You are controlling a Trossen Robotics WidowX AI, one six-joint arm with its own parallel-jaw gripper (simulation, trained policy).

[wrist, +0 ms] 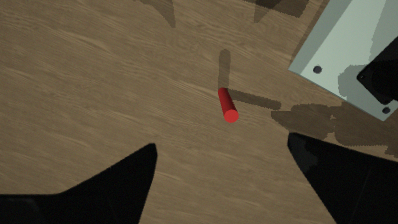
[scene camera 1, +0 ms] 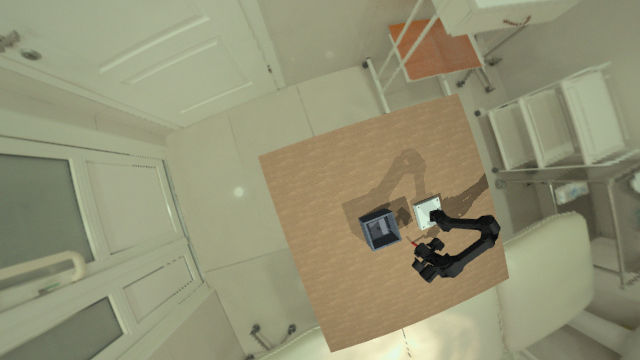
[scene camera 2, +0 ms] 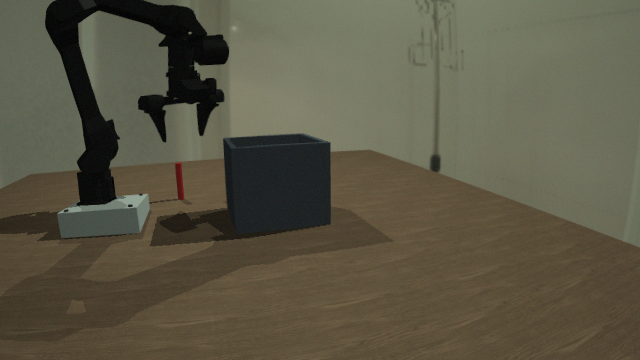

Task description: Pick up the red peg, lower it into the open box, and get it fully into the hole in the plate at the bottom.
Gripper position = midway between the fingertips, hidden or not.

In view: my gripper [scene camera 2: 183, 138] and a dark grey box [scene camera 2: 275, 182].
The dark grey box shows as well in scene camera 1 [scene camera 1: 393, 236]. My gripper also shows in the wrist view [wrist: 222, 144]. The wrist view misses the dark grey box: it is out of frame.
